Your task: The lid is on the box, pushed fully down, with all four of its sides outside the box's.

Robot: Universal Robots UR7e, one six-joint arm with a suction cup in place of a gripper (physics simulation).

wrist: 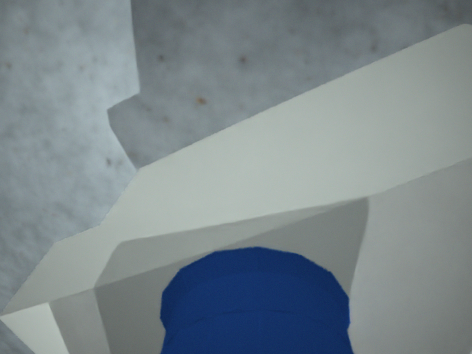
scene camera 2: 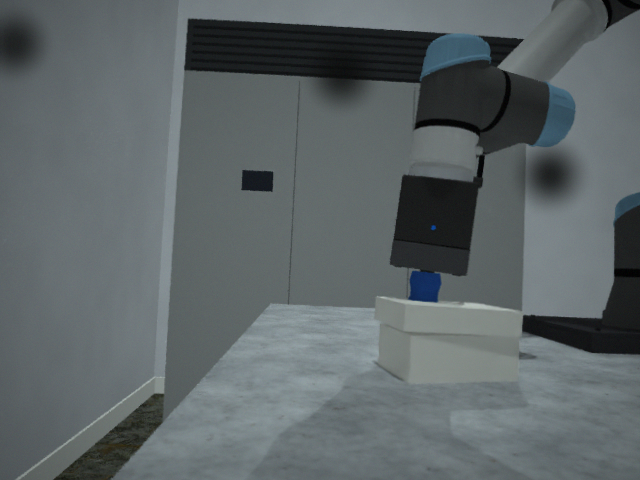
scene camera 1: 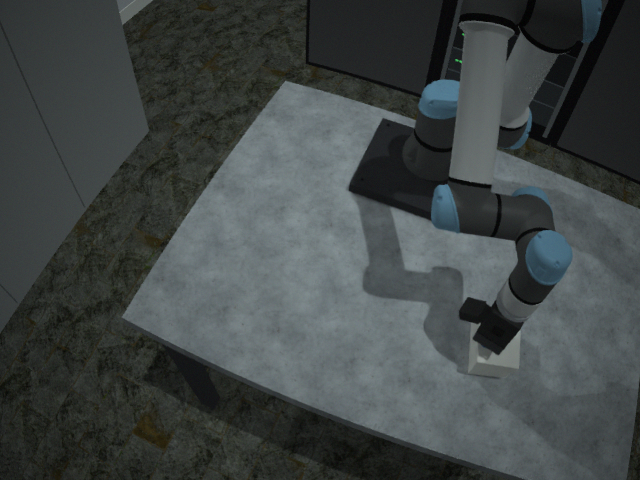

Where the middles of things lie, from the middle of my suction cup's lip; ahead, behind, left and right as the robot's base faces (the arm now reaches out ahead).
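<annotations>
The off-white box (wrist: 427, 68) sits 3 cm to the left of my suction cup, 2 cm behind it and 6 cm below it. I also see the off-white lid (scene camera 2: 449, 317), which is 1 cm behind my suction cup, 3 cm below it and 3 cm to the left of it.
</annotations>
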